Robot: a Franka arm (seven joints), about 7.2 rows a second.
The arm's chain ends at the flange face. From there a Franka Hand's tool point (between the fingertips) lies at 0.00 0.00 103.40 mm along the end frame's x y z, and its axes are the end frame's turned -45 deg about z.
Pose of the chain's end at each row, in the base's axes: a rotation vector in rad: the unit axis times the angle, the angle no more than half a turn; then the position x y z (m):
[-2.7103, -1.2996, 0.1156, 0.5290, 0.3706, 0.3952]
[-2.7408, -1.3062, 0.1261, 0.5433, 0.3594, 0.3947]
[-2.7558, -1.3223, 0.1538, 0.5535, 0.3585, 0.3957]
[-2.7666, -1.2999, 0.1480, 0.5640, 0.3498, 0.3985]
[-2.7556, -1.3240, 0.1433, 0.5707, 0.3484, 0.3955]
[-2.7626, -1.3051, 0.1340, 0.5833, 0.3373, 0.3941]
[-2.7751, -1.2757, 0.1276, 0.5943, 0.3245, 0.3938]
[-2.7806, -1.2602, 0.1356, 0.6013, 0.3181, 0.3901]
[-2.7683, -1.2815, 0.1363, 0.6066, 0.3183, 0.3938]
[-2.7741, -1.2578, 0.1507, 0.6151, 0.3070, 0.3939]
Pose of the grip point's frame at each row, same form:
[-1.9952, -2.2251, 0.0296, 0.5159, 0.3796, 0.2930]
[-2.0177, -2.2394, 0.0562, 0.5310, 0.3653, 0.2922]
[-2.0201, -2.2540, 0.0936, 0.5405, 0.3616, 0.2932]
[-2.0393, -2.2386, 0.0883, 0.5514, 0.3531, 0.2959]
[-2.0208, -2.2573, 0.0841, 0.5584, 0.3518, 0.2929]
[-2.0360, -2.2443, 0.0744, 0.5715, 0.3412, 0.2915]
[-2.0596, -2.2233, 0.0678, 0.5828, 0.3288, 0.2911]
[-2.0694, -2.2099, 0.0745, 0.5893, 0.3224, 0.2875]
[-2.0500, -2.2247, 0.0738, 0.5944, 0.3227, 0.2912]
[-2.0623, -2.2030, 0.0847, 0.6019, 0.3114, 0.2914]

